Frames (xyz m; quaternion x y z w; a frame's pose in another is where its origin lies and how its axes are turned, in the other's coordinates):
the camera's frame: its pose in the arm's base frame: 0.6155 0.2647 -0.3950 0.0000 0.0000 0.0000 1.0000
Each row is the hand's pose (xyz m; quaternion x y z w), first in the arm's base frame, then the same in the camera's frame.
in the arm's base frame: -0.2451 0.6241 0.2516 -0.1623 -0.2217 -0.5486 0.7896
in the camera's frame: -0.8606 0.3594 0.6466 -0.1623 -0.2217 -0.5486 0.7896
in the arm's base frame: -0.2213 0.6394 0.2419 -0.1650 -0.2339 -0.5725 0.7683
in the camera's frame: -0.8368 0.3747 0.6369 -0.1650 -0.2339 -0.5725 0.7683
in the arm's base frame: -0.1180 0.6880 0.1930 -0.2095 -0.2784 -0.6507 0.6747
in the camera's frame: -0.7335 0.4233 0.5880 -0.2095 -0.2784 -0.6507 0.6747
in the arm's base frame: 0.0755 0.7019 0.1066 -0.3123 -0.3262 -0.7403 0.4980
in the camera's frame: -0.5400 0.4372 0.5016 -0.3123 -0.3262 -0.7403 0.4980
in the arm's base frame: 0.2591 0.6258 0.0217 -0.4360 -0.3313 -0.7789 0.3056
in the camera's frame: -0.3564 0.3611 0.4167 -0.4360 -0.3313 -0.7789 0.3056
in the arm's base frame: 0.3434 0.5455 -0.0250 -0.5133 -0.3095 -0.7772 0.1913
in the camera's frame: -0.2721 0.2808 0.3700 -0.5133 -0.3095 -0.7772 0.1913
